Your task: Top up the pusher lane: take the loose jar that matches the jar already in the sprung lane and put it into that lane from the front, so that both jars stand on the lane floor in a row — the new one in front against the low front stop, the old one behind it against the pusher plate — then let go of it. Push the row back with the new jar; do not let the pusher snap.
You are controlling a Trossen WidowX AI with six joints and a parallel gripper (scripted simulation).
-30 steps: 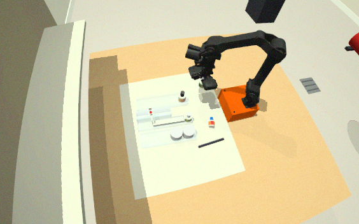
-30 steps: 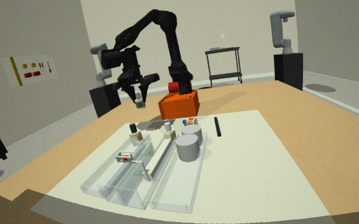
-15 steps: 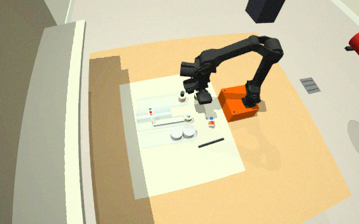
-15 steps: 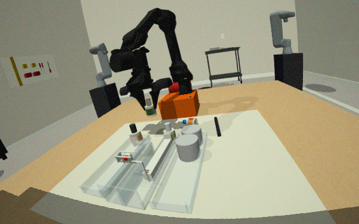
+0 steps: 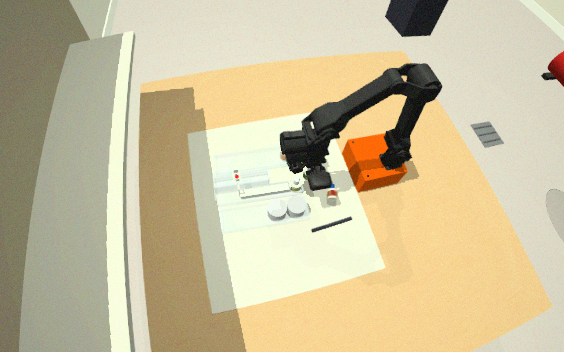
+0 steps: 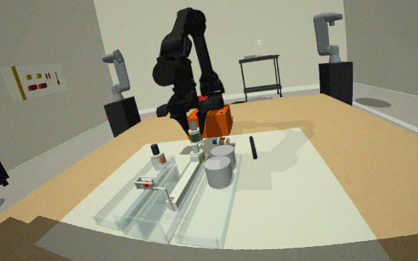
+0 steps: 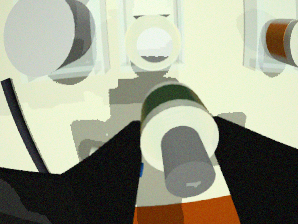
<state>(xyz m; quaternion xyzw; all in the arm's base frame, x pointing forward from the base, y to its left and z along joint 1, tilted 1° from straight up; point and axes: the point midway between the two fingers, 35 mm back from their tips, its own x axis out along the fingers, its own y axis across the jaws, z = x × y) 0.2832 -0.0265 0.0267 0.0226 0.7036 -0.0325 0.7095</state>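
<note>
The pusher plate is 15 cm ahead of my gripper tip, 3 cm to the right of it and 3 cm below it. The rest, counted from my gripper tip: black bar 16 cm to the left, 7 cm below, 3 cm behind.
</note>
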